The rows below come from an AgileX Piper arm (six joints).
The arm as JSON. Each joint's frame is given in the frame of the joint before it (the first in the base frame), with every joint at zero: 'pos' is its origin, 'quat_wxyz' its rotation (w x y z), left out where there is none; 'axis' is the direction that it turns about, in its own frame. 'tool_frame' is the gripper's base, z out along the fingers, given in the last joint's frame.
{
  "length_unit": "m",
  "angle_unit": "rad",
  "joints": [
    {
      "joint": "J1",
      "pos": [
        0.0,
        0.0,
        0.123
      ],
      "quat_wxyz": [
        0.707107,
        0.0,
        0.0,
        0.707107
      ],
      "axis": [
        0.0,
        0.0,
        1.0
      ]
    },
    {
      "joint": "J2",
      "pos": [
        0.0,
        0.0,
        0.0
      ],
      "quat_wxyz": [
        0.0,
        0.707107,
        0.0,
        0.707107
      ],
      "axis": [
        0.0,
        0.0,
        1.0
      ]
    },
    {
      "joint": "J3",
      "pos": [
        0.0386,
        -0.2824,
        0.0
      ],
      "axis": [
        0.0,
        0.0,
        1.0
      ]
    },
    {
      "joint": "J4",
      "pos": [
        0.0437,
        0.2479,
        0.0
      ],
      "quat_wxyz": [
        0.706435,
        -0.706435,
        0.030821,
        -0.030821
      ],
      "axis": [
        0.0,
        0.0,
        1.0
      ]
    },
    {
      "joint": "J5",
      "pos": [
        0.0,
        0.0,
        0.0
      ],
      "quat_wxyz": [
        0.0,
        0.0,
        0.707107,
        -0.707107
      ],
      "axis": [
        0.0,
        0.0,
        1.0
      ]
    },
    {
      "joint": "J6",
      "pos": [
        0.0,
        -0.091,
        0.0
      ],
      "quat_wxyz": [
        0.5,
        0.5,
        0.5,
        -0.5
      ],
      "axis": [
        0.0,
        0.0,
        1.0
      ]
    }
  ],
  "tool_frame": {
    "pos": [
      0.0,
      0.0,
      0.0
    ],
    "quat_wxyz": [
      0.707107,
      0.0,
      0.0,
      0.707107
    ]
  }
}
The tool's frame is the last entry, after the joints.
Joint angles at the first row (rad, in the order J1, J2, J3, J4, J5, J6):
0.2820 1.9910 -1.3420 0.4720 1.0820 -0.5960
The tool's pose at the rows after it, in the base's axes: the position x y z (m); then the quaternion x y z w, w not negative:
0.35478 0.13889 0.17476 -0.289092 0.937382 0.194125 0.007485
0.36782 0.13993 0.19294 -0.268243 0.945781 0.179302 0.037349
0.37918 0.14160 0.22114 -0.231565 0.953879 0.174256 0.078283
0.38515 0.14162 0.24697 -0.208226 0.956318 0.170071 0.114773
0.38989 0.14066 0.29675 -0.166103 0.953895 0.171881 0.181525
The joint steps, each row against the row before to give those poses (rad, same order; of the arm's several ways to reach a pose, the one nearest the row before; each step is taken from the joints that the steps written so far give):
0.0000 0.0000 -0.0390 -0.0260 0.0010 0.0610
0.0000 -0.0040 -0.0750 -0.0360 0.0000 0.0780
0.0000 -0.0200 -0.0830 -0.0210 0.0000 0.1040
0.0000 -0.0240 -0.0630 -0.0220 0.0000 0.0710
0.0000 -0.0470 -0.1120 -0.0300 0.0020 0.1200

